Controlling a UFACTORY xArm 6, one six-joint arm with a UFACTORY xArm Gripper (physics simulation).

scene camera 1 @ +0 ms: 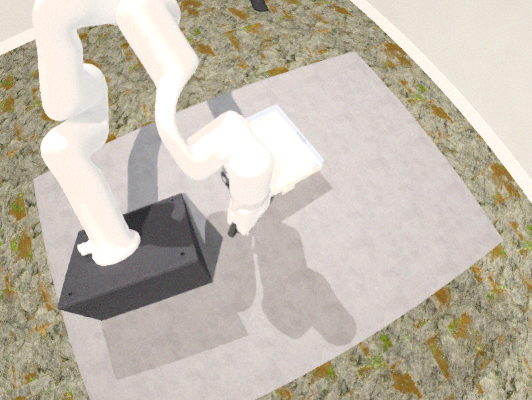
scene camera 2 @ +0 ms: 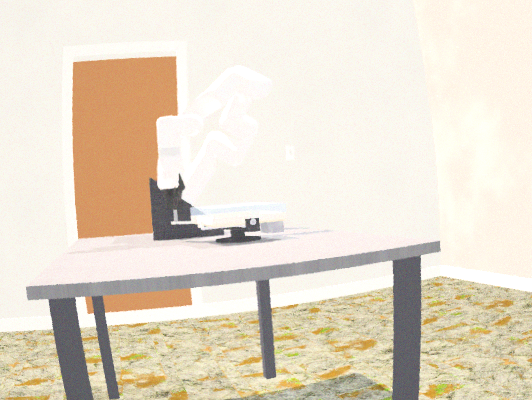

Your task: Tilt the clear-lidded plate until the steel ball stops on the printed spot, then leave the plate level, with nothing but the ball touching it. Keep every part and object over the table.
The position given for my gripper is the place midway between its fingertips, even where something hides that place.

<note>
In view: my gripper [scene camera 2: 174, 209] and a clear-lidded plate [scene camera 1: 295, 158].
My gripper also shows in scene camera 1 [scene camera 1: 247, 224]. The clear-lidded plate is seen too in scene camera 2 [scene camera 2: 271, 215].
</note>
